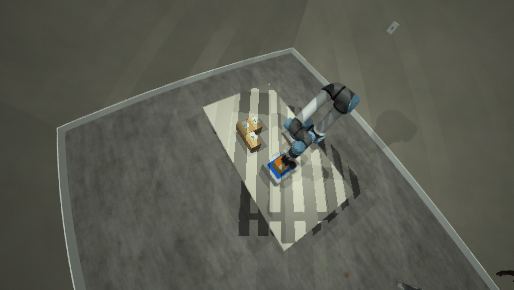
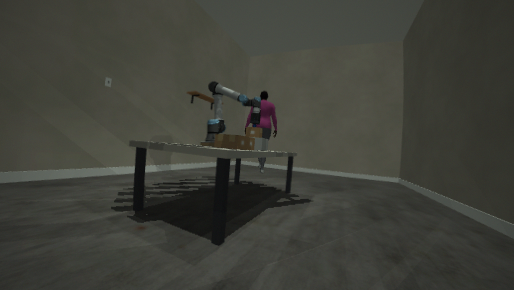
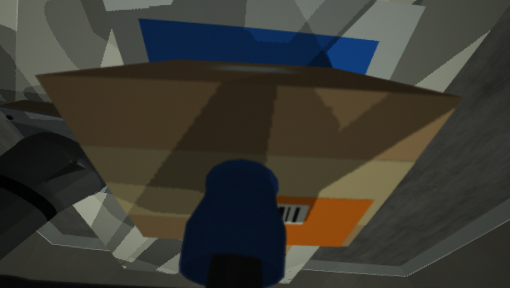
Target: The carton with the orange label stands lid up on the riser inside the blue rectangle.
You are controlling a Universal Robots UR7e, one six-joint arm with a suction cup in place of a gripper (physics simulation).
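Seen in the pictures: hand, its tool point: (image 2: 254,128) (image 3: 243,182); arm's base, origin of its link: (image 2: 212,142) (image 3: 72,163).
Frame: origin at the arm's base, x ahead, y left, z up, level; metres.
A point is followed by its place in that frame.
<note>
The carton with the orange label (image 1: 280,168) {x 0.391, y 0.273, z 0.179 m} (image 2: 254,132) {x 0.364, y 0.192, z 0.128 m} (image 3: 150,110) {x 0.288, y 0.269, z 0.180 m} is upright on the white riser (image 1: 276,181) {x 0.434, y 0.341, z 0.076 m} (image 2: 260,144) {x 0.461, y 0.163, z 0.014 m} (image 3: 395,30) {x 0.424, y 0.342, z 0.078 m}, its taped lid and orange label facing up. The blue rectangle (image 1: 273,172) {x 0.424, y 0.266, z 0.077 m} (image 3: 200,42) {x 0.271, y 0.289, z 0.078 m} on the riser's top shows around part of the carton; the carton hides the rest of it. My gripper (image 1: 285,161) {x 0.329, y 0.240, z 0.177 m} (image 2: 255,125) (image 3: 242,167), a dark blue suction cup, is open, with its suction off. It is over the lid beside the orange label, very close to it; a small gap is hard to judge.
Several other brown cartons (image 1: 253,142) {x 0.463, y -0.049, z 0.060 m} (image 2: 230,141) {x 0.477, y -0.293, z 0.010 m} stand together on the table (image 1: 285,242) {x 0.550, y 0.796, z -0.042 m} (image 2: 180,150) {x 0.464, y -0.702, z -0.070 m}, apart from the riser. A person in a pink top (image 2: 268,112) stands beyond the table. A wooden shelf (image 2: 200,95) is on the wall behind the arm.
</note>
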